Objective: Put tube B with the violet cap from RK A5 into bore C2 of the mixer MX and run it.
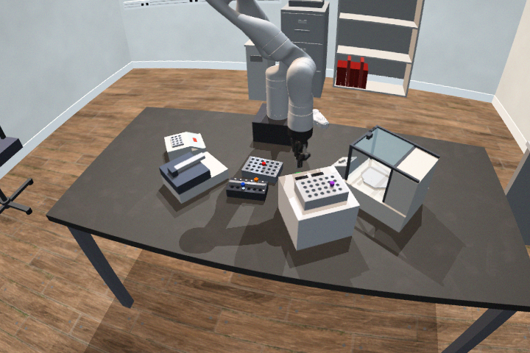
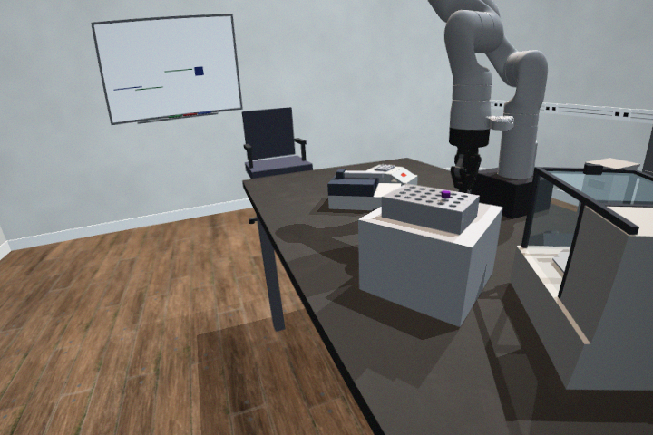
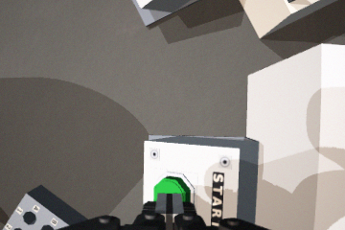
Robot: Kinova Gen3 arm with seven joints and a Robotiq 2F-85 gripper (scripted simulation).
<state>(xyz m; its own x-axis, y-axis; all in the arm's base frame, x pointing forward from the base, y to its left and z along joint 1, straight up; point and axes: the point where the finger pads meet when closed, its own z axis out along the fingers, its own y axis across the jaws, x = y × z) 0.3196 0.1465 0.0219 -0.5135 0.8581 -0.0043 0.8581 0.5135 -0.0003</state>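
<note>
My hand is 5 cm above the green start key. The rest, counted from my hand: tube rack RK (6 cm behind, 14 cm to the right, 10 cm below); then grey bored block (15 cm ahead, 9 cm to the left, 4 cm above); then red-capped tube (5 cm behind, 13 cm to the right, 9 cm below).
</note>
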